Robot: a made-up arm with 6 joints. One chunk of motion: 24 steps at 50 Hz.
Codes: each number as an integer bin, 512 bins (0 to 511) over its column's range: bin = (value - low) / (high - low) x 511, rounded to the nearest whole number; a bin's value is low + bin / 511 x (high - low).
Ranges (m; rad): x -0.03..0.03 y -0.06..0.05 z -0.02..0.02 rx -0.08..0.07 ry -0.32..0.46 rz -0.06..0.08
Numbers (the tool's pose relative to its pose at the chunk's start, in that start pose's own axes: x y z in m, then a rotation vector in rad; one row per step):
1: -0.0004 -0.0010 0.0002 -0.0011 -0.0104 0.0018
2: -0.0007 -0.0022 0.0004 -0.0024 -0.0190 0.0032
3: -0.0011 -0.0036 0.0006 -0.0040 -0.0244 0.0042
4: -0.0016 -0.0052 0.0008 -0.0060 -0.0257 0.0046
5: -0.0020 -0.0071 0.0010 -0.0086 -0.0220 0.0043
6: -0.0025 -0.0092 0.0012 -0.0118 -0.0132 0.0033
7: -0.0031 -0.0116 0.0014 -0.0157 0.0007 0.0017
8: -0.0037 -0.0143 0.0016 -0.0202 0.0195 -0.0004
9: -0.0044 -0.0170 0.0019 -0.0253 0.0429 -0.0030
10: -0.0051 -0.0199 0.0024 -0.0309 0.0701 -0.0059
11: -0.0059 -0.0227 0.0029 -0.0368 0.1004 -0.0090
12: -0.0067 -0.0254 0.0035 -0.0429 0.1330 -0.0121
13: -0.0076 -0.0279 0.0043 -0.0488 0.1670 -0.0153
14: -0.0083 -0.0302 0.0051 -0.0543 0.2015 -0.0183
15: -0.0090 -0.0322 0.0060 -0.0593 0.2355 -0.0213
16: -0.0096 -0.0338 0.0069 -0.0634 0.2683 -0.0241
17: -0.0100 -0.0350 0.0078 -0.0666 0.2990 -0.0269
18: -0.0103 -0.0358 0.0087 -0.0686 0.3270 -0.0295
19: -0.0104 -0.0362 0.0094 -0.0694 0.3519 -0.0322
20: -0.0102 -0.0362 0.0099 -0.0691 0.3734 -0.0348
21: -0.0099 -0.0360 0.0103 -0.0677 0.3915 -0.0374
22: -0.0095 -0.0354 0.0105 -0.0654 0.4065 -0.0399
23: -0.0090 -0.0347 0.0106 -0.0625 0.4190 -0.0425
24: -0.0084 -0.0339 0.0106 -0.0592 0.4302 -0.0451
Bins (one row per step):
1: 252 274 258 269 203 226
2: 250 269 261 264 197 231
3: 246 262 263 259 194 234
4: 242 255 266 252 193 236
5: 238 246 268 243 195 235
6: 234 236 271 232 201 231
7: 229 225 273 219 210 225
8: 224 212 276 204 222 218
9: 218 200 280 186 238 208
10: 212 186 286 167 256 197
11: 205 173 293 147 275 186
12: 198 161 300 126 297 175
13: 191 149 310 106 319 163
14: 185 138 321 88 342 152
15: 179 129 332 71 364 141
16: 174 122 344 57 385 131
17: 170 116 355 46 406 121
18: 168 112 367 39 424 111
19: 167 111 376 36 440 101
20: 169 111 382 37 454 92
21: 171 111 387 42 466 82
22: 175 114 390 50 476 73
23: 179 118 391 60 484 64
24: 184 121 391 71 491 54

